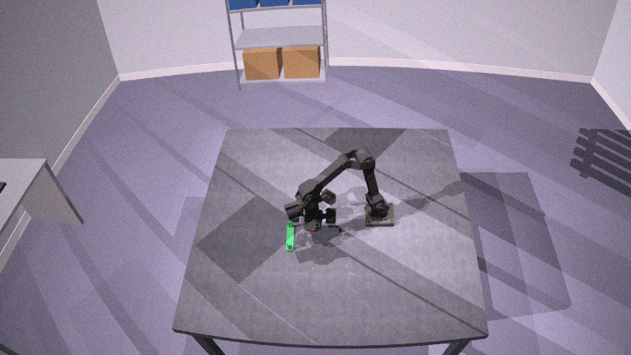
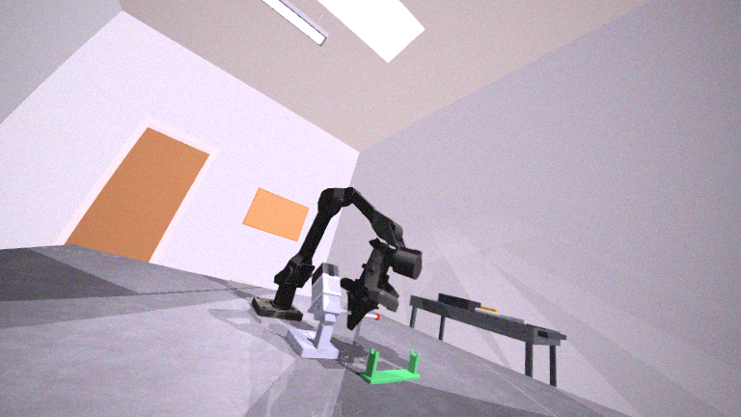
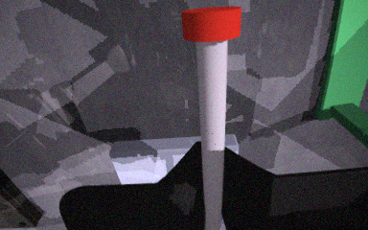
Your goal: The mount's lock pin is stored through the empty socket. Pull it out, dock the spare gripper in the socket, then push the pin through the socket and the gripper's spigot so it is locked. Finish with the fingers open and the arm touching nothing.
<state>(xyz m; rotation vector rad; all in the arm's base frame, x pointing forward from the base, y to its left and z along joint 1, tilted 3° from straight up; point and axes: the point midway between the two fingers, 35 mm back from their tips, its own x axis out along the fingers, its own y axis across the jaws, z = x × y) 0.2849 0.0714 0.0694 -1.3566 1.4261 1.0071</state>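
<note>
Right now my gripper tip is 10 mm past the mount and 70 mm to the left of it. The rest, counted from my gripper tip: green cradle 110 mm ahead, 50 mm to the left, 30 mm below; spare gripper 40 mm behind, 70 mm to the right, 70 mm above.
</note>
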